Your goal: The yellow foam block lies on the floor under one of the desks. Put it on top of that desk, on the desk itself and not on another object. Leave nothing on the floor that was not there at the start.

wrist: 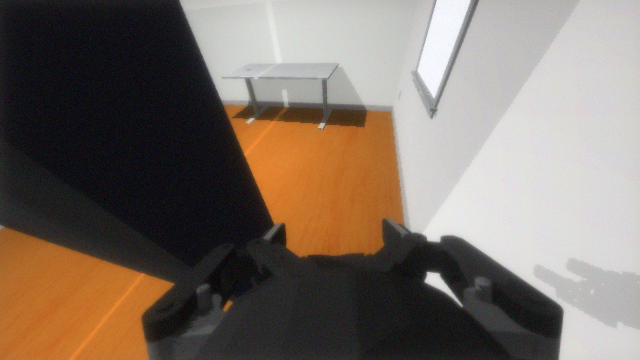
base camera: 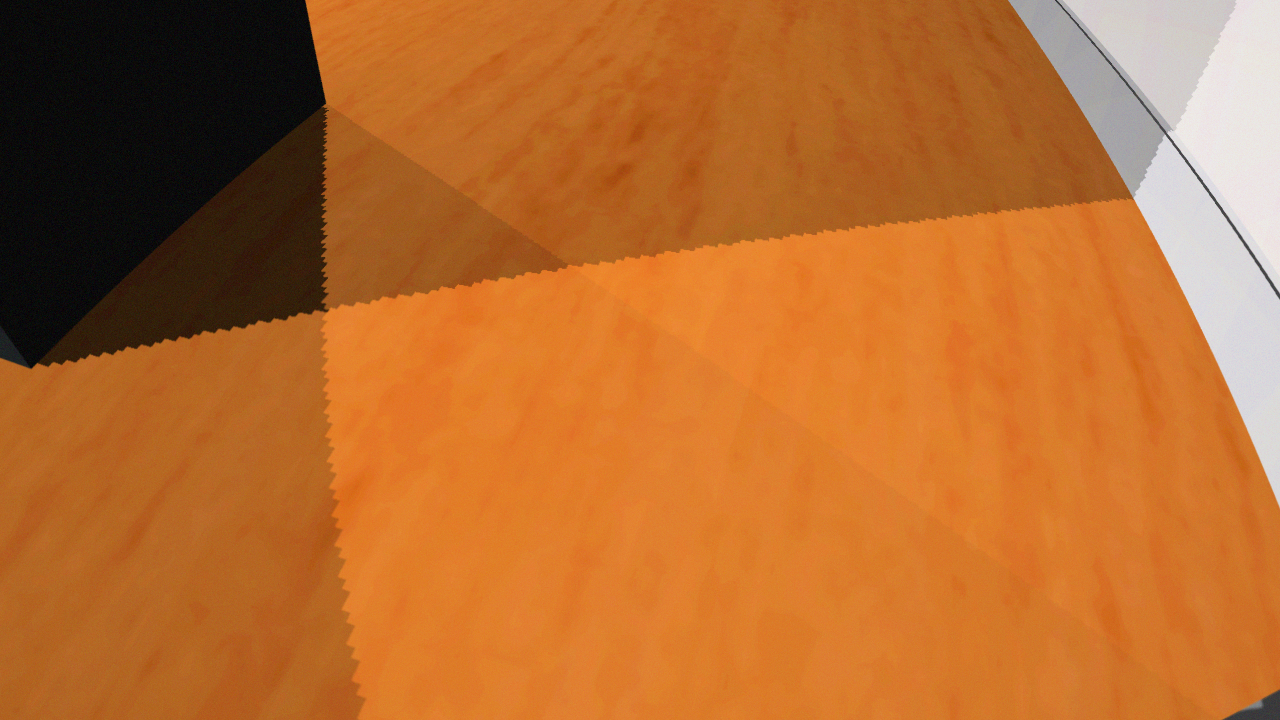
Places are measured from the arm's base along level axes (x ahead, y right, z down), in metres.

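Pixels of known places: gripper, fingertip midpoint: (wrist: pixel 333 231).
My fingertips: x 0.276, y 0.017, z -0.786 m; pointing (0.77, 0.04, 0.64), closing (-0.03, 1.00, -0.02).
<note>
Behind a point stands the place of what it marks.
My gripper (wrist: pixel 333 231) @[x 0.276, y 0.017, z -0.786 m] is open and empty in the wrist view, its two fingertips wide apart, high above the floor. A desk (wrist: pixel 300 71) @[x 2.949, y -0.191, z -0.323 m] with a light grey top and two grey legs stands far off against the back wall, at the upper middle of the wrist view. A small, faint mark shows on its top near the left end, too small to tell what it is. The floor under the desk lies in shadow. The yellow foam block does not show in either view.
A tall black box-shaped object (base camera: pixel 152 134) @[x 0.632, y -0.408, z 0.303 m] (wrist: pixel 150 125) @[x 0.619, y -0.411, z -0.744 m] stands close on the left. A white wall (base camera: pixel 1244 161) @[x 0.593, y 0.581, z 0.268 m] (wrist: pixel 550 175) @[x 0.475, y 0.549, z -0.624 m] runs along the right, with a window (wrist: pixel 445 45) @[x 1.532, y 0.831, z -0.728 m] farther on. Orange floor (base camera: pixel 716 447) @[x 0.378, y 0.067, z 0.397 m] (wrist: pixel 330 175) @[x 1.615, y 0.104, z 0.396 m] stretches between them towards the desk.
</note>
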